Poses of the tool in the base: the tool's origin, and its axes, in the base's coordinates. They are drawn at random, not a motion.
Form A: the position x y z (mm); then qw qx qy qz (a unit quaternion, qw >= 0).
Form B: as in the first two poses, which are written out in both.
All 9 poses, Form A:
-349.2 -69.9 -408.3 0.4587 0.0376 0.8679 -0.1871
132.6 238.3 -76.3 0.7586 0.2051 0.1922 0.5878
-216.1 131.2 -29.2 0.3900 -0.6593 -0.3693 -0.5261
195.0 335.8 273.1 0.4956 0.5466 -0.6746 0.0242
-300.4 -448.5 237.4 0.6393 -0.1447 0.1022 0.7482
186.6 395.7 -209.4 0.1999 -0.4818 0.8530 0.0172
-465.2 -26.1 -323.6 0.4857 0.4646 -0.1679 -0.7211
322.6 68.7 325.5 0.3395 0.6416 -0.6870 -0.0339
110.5 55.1 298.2 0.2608 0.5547 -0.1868 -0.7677
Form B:
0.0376 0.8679 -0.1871 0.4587 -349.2 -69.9 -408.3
0.2051 0.1922 0.5878 0.7586 132.6 238.3 -76.3
-0.6593 -0.3693 -0.5261 0.3900 -216.1 131.2 -29.2
0.5466 -0.6746 0.0242 0.4956 195.0 335.8 273.1
-0.1447 0.1022 0.7482 0.6393 -300.4 -448.5 237.4
-0.4818 0.8530 0.0172 0.1999 186.6 395.7 -209.4
0.4646 -0.1679 -0.7211 0.4857 -465.2 -26.1 -323.6
0.6416 -0.6870 -0.0339 0.3395 322.6 68.7 325.5
0.5547 -0.1868 -0.7677 0.2608 110.5 55.1 298.2

